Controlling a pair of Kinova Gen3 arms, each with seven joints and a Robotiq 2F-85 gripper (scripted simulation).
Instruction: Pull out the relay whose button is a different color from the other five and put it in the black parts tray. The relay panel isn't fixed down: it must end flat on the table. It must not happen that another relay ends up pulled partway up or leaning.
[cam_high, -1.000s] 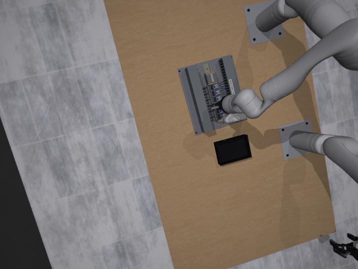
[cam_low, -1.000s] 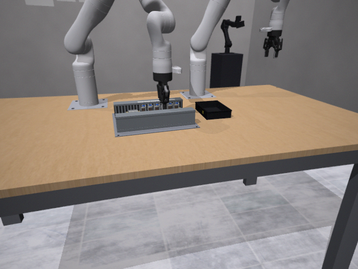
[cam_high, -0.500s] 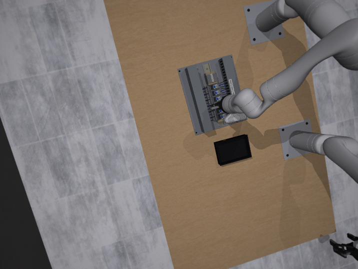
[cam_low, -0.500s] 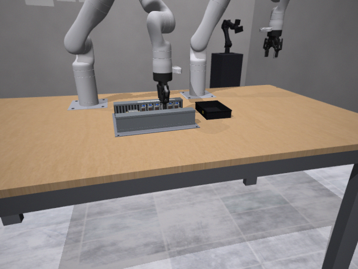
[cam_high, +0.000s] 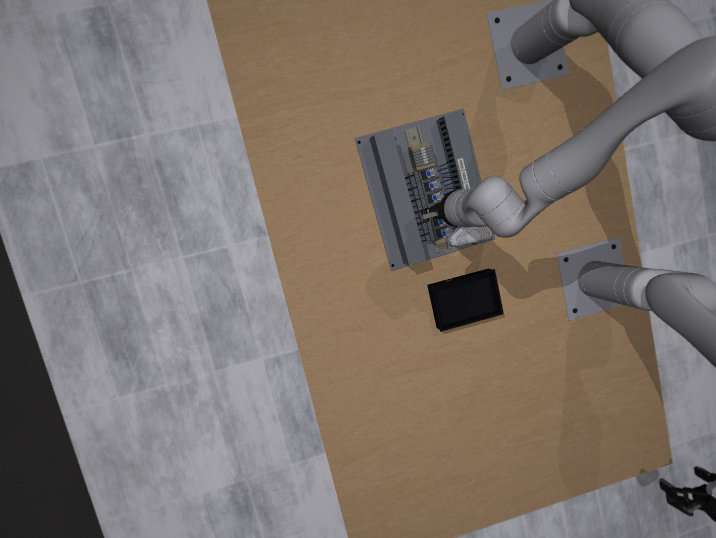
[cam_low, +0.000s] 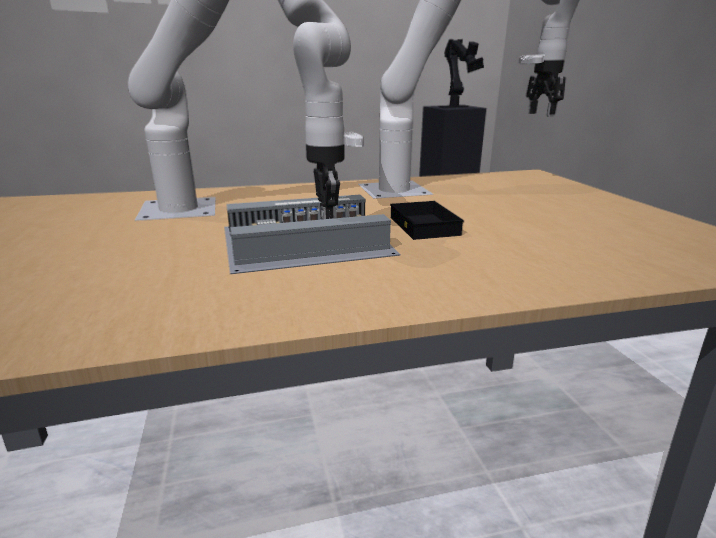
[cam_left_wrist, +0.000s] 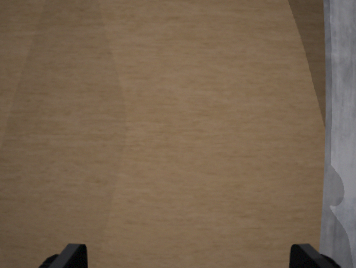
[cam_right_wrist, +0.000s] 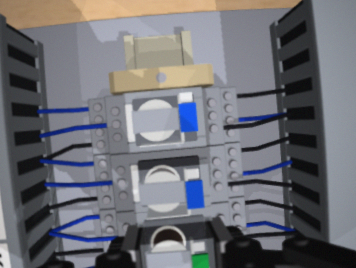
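Observation:
Right now my right hand is 10 mm above the green-button relay. Also, from my right hand: relay panel (50 mm to the right, 20 mm below); then black parts tray (230 mm to the left, 40 mm below).

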